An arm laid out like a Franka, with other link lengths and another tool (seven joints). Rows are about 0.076 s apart.
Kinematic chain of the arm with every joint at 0, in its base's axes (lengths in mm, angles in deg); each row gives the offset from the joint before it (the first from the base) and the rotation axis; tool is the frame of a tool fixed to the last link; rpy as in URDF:
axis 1: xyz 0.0 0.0 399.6 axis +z
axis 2: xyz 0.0 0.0 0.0 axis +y
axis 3: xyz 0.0 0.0 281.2 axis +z
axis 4: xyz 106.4 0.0 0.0 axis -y
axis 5: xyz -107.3 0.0 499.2 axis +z
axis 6: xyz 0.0 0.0 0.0 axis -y
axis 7: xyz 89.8 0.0 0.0 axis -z
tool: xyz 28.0 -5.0 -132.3 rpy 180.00 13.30 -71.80
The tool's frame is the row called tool.
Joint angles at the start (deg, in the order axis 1, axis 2, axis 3, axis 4, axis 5, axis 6, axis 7):
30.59, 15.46, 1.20, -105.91, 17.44, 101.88, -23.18
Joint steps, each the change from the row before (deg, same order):
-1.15, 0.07, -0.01, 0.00, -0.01, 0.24, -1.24
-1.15, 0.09, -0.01, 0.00, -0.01, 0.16, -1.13
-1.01, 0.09, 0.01, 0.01, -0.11, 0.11, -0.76
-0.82, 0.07, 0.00, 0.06, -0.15, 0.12, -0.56
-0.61, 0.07, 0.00, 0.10, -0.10, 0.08, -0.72
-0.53, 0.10, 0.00, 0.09, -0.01, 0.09, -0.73
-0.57, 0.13, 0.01, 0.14, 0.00, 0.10, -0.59
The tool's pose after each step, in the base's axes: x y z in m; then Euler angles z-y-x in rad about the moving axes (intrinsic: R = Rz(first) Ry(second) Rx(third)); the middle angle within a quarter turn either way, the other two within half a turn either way. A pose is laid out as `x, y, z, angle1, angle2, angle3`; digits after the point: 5 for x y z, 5 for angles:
0.60906, 0.40476, 0.31568, -0.44891, 0.66665, 3.04847
0.61716, 0.39282, 0.31489, -0.44501, 0.66722, 3.05970
0.62402, 0.38214, 0.31402, -0.44615, 0.66647, 3.06586
0.62990, 0.37332, 0.31384, -0.44760, 0.66404, 3.07102
0.63433, 0.36696, 0.31407, -0.44185, 0.66239, 3.07826
0.63809, 0.36155, 0.31388, -0.43508, 0.66203, 3.08602
0.64226, 0.35584, 0.31378, -0.43161, 0.66126, 3.09312

